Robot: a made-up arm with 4 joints. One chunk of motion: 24 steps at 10 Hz.
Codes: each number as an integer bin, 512 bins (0 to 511) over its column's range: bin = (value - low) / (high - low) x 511, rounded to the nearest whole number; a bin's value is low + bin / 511 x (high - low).
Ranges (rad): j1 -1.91..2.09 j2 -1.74..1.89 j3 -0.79..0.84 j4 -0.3..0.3
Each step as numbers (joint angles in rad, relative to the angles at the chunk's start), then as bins.
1 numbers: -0.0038 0.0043 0.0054 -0.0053
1 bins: 244 246 249 251
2 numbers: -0.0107 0.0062 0.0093 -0.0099
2 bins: 243 246 251 247
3 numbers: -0.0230 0.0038 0.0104 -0.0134
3 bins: 241 245 251 244
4 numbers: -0.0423 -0.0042 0.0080 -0.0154
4 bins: 239 244 250 242
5 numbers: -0.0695 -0.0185 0.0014 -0.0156
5 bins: 235 242 248 242
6 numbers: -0.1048 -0.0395 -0.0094 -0.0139
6 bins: 231 239 245 244
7 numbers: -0.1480 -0.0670 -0.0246 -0.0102
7 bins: 225 236 240 247
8 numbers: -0.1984 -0.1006 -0.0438 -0.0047
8 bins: 219 231 234 251
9 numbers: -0.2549 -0.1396 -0.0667 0.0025
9 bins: 211 225 227 258
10 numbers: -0.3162 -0.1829 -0.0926 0.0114
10 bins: 204 219 219 265
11 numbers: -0.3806 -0.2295 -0.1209 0.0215
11 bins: 195 213 210 274
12 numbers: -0.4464 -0.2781 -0.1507 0.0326
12 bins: 187 206 200 283
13 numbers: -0.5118 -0.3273 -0.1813 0.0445
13 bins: 179 199 191 293
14 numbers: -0.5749 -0.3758 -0.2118 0.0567
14 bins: 171 192 181 304
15 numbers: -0.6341 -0.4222 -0.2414 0.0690
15 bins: 163 186 172 314
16 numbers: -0.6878 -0.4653 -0.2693 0.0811
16 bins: 156 179 163 325
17 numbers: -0.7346 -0.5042 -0.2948 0.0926
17 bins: 150 174 155 334
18 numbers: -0.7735 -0.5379 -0.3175 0.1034
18 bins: 145 169 148 344
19 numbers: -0.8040 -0.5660 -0.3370 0.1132
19 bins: 141 165 142 352
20 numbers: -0.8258 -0.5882 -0.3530 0.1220
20 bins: 139 162 137 359
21 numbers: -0.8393 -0.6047 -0.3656 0.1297
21 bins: 137 160 133 366
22 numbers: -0.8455 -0.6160 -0.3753 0.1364
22 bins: 136 158 130 372
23 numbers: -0.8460 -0.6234 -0.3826 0.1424
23 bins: 136 157 128 377
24 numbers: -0.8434 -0.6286 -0.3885 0.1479
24 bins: 136 156 126 381
